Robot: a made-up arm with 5 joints. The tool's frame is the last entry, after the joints.
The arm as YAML. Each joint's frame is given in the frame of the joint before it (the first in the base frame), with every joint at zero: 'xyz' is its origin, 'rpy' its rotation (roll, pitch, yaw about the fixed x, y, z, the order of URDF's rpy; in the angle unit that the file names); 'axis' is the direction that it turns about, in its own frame. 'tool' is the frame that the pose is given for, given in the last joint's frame.
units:
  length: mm
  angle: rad
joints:
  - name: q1
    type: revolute
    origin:
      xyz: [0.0, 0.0, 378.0]
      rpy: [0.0, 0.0, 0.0]
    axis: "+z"
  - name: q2
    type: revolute
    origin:
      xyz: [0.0, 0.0, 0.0]
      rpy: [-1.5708, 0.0, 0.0]
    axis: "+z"
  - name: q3
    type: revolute
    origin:
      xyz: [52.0, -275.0, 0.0]
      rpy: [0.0, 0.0, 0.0]
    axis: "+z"
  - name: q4
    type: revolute
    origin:
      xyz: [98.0, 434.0, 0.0]
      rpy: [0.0, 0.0, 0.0]
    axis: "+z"
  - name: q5
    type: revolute
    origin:
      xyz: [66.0, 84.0, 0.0]
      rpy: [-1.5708, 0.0, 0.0]
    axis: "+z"
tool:
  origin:
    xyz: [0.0, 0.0, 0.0]
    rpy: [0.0, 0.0, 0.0]
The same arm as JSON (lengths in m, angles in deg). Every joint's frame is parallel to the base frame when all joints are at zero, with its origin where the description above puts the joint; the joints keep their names.
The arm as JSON. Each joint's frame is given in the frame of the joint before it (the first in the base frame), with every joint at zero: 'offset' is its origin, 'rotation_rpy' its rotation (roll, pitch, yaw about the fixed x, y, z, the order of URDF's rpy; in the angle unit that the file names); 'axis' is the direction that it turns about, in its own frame. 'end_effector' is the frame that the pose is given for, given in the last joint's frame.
{"length_unit": "m", "angle_unit": "deg", "chain": [{"id": "q1", "offset": [0.0, 0.0, 0.378], "rotation_rpy": [0.0, 0.0, 0.0], "axis": "+z"}, {"id": "q2", "offset": [0.0, 0.0, 0.0], "rotation_rpy": [0.0, 0.0, 0.0], "axis": "+y"}, {"id": "q3", "offset": [0.052, 0.0, 0.275], "rotation_rpy": [0.0, 0.0, 0.0], "axis": "+y"}, {"id": "q4", "offset": [0.098, 0.0, -0.434], "rotation_rpy": [0.0, 0.0, 0.0], "axis": "+y"}, {"id": "q5", "offset": [0.066, 0.0, -0.084], "rotation_rpy": [0.0, 0.0, 0.0], "axis": "-z"}], "end_effector": {"offset": [0.0, 0.0, 0.0], "rotation_rpy": [180.0, 0.0, 0.0]}}
